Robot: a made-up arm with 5 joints.
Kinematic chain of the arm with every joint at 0, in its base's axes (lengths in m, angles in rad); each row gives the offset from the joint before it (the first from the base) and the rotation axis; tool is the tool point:
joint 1: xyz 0 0 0.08 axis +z
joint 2: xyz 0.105 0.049 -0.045 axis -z
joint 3: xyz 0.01 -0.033 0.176 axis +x
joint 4: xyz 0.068 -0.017 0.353 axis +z
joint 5: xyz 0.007 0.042 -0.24 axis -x
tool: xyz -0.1 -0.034 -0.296
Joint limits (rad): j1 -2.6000..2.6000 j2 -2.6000..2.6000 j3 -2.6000..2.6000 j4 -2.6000..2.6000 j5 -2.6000..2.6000
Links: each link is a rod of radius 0.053 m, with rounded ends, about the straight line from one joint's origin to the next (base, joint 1, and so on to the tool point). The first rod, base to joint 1, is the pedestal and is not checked.
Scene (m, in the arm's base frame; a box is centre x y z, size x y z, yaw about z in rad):
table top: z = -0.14
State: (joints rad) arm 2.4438 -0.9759 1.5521 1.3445 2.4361
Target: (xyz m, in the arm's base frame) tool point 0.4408 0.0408 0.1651
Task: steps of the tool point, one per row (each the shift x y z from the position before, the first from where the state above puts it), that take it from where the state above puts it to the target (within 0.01 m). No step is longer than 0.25 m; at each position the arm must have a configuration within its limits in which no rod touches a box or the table.
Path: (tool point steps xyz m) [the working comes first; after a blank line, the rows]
Joints at the target: 1.1800 0.0315 1.3455 1.1510 2.6000
Straight joint move there: clear.

1: 0.1992 0.1242 0.0138
2: 0.2309 0.0204 0.0152
3: 0.2107 -0.0856 0.0166
4: 0.1442 -0.1690 0.0180
5: 0.0476 -0.2109 0.0192

